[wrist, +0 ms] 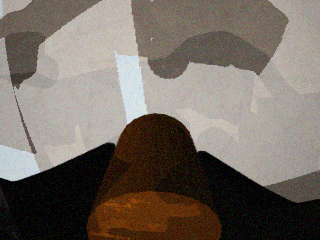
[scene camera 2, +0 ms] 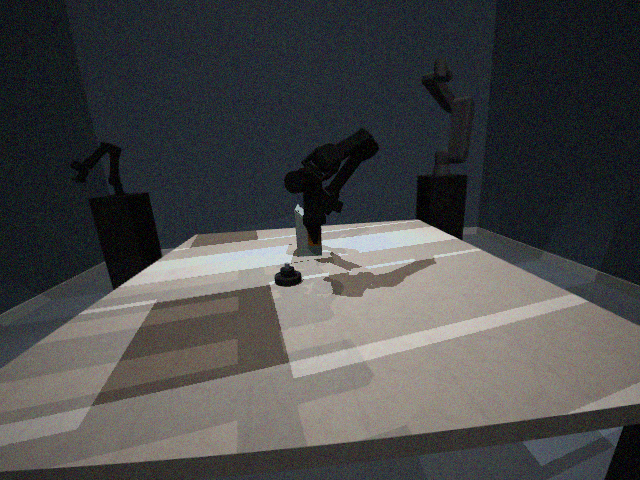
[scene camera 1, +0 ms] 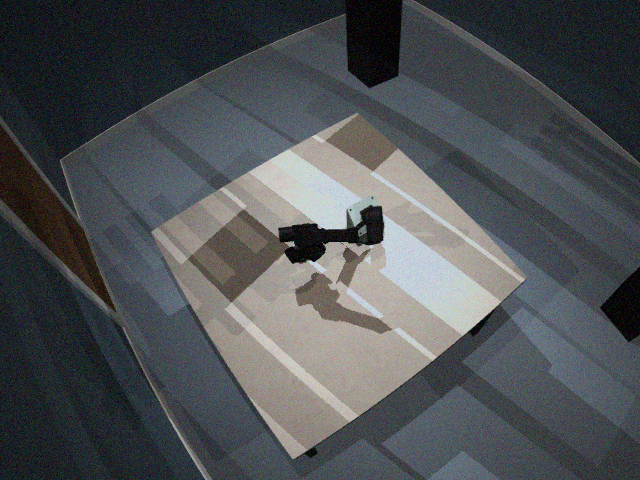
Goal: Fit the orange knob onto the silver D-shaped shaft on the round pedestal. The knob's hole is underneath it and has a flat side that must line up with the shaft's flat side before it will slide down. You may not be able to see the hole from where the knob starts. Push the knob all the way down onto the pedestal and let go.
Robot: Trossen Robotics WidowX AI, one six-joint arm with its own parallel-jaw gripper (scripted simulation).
Scene:
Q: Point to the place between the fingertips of my gripper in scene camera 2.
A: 315, 241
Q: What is my gripper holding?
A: An orange knob.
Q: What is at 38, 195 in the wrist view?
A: My gripper.

